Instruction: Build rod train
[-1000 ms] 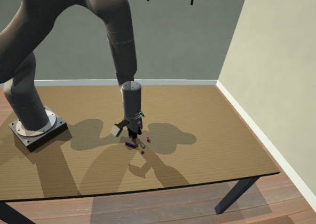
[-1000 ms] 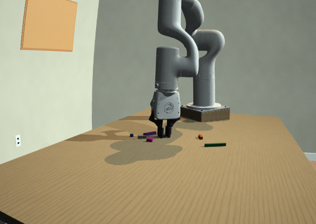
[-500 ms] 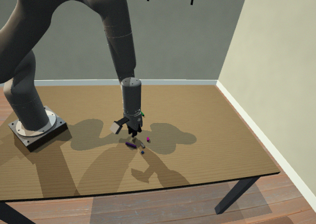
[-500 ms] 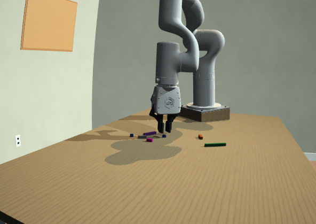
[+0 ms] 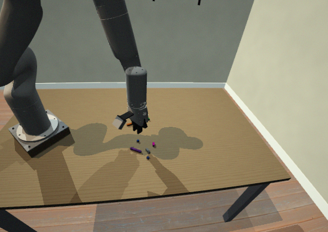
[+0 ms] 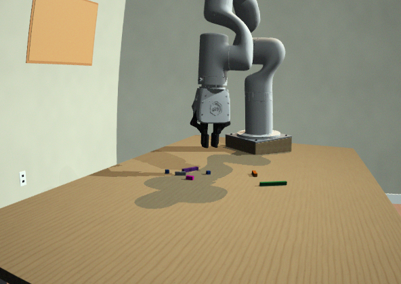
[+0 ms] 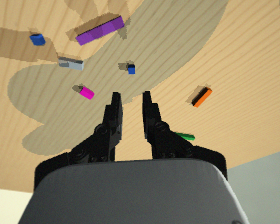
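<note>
Right now my hand is 5 cm short of the grey rod, 7 cm to the left of it and 10 cm above it. Round my hand: orange rod: 5 cm behind, 13 cm to the left, 10 cm below; magenta rod: 8 cm ahead, 3 cm to the right, 10 cm below; purple rod: 1 cm behind, 6 cm to the right, 10 cm below.
</note>
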